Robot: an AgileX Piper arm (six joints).
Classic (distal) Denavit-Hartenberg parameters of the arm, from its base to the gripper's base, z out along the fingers. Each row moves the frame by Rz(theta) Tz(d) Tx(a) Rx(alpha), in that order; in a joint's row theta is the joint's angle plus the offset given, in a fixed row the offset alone. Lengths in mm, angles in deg.
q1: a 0  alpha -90  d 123  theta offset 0
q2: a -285.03  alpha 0  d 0  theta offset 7.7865
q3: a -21.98  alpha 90  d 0  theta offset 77.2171
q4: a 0  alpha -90  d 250.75  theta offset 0
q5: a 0  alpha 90  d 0  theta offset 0
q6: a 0  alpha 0  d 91  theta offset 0
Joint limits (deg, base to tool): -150..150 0..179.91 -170..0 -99.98..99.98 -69.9..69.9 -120..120
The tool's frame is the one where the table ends.
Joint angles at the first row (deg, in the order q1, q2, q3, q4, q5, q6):
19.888 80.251 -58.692 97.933 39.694 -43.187
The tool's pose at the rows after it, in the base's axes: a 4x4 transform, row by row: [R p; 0 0 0 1], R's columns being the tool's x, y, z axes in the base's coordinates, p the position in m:
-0.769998 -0.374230 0.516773 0.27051; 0.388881 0.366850 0.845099 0.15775; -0.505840 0.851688 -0.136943 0.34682; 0 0 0 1
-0.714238 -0.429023 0.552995 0.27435; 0.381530 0.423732 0.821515 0.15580; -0.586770 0.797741 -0.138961 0.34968; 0 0 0 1
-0.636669 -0.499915 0.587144 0.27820; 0.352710 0.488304 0.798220 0.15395; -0.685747 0.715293 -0.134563 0.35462; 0 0 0 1
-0.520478 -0.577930 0.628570 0.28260; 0.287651 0.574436 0.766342 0.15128; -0.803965 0.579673 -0.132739 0.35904; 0 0 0 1
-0.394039 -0.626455 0.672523 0.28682; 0.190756 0.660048 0.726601 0.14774; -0.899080 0.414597 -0.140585 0.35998; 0 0 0 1
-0.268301 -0.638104 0.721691 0.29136; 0.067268 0.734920 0.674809 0.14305; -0.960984 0.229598 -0.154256 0.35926; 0 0 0 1
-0.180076 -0.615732 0.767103 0.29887; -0.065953 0.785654 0.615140 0.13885; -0.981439 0.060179 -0.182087 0.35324; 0 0 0 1
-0.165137 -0.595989 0.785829 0.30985; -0.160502 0.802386 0.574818 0.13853; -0.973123 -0.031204 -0.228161 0.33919; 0 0 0 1
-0.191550 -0.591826 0.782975 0.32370; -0.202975 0.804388 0.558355 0.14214; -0.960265 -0.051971 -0.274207 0.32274; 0 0 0 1
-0.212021 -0.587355 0.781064 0.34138; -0.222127 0.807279 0.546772 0.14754; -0.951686 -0.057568 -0.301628 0.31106; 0 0 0 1
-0.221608 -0.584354 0.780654 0.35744; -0.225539 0.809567 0.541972 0.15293; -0.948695 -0.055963 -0.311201 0.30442; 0 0 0 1
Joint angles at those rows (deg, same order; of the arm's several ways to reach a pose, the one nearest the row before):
19.888 80.340 -59.202 97.681 38.646 -46.759
19.888 80.340 -59.907 97.683 36.136 -51.619
19.888 80.339 -60.956 97.682 33.771 -58.152
19.889 80.340 -61.937 97.684 30.757 -67.646
19.888 80.339 -62.317 97.680 27.297 -78.028
19.888 80.339 -62.436 97.683 23.115 -88.688
19.889 81.167 -62.438 97.896 18.694 -98.376
19.888 83.493 -62.492 97.987 16.015 -103.958
19.889 87.012 -63.371 97.987 15.143 -105.748
19.888 91.205 -65.994 98.023 14.532 -106.401
19.889 94.844 -69.072 98.121 14.273 -106.479

